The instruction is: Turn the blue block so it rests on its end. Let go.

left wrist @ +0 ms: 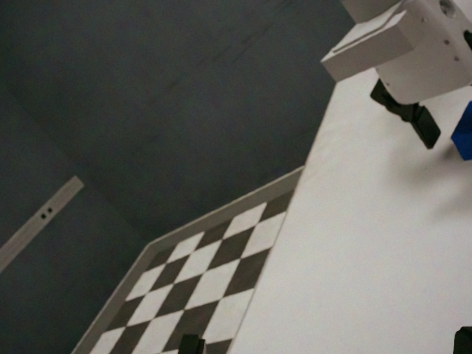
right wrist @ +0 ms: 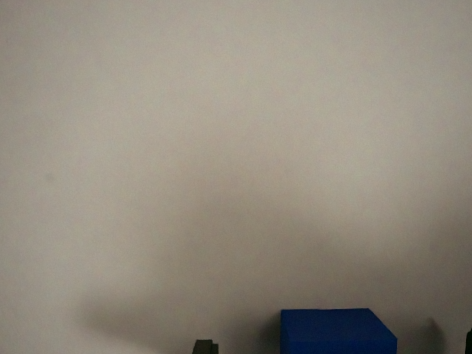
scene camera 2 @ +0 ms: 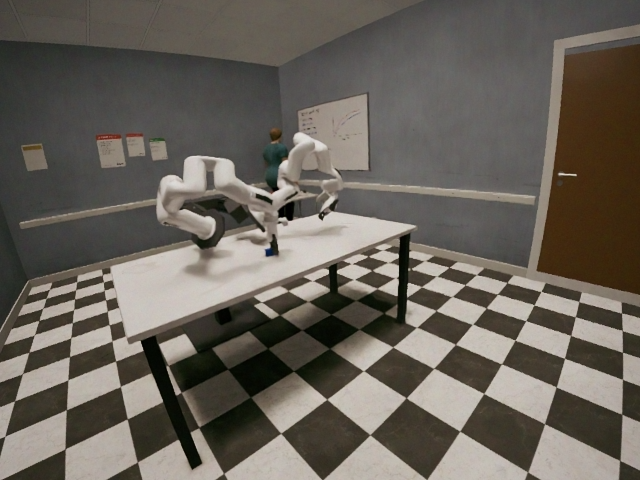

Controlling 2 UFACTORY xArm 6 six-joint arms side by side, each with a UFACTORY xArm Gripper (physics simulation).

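Observation:
The blue block (scene camera 2: 268, 252) (left wrist: 464, 132) (right wrist: 340, 332) lies low on the white table, partly hidden behind a finger in the scene view and cut off by the frame edge in both wrist views. My right gripper (scene camera 2: 274, 249) (right wrist: 336, 346) is open and low over the block. Its fingertips stand on either side of the block, with gaps to both sides in the right wrist view. One dark finger (left wrist: 425, 127) of it shows beside the block in the left wrist view. My left gripper (scene camera 2: 323, 213) (left wrist: 325, 343) is open and empty, above the far part of the table, away from the block.
The white table (scene camera 2: 217, 289) (left wrist: 350, 260) (right wrist: 150, 125) carries both arms' work area. The right arm reaches over it from the left side in the scene view. A person (scene camera 2: 275, 157) stands behind the arms, near a whiteboard (scene camera 2: 351, 134).

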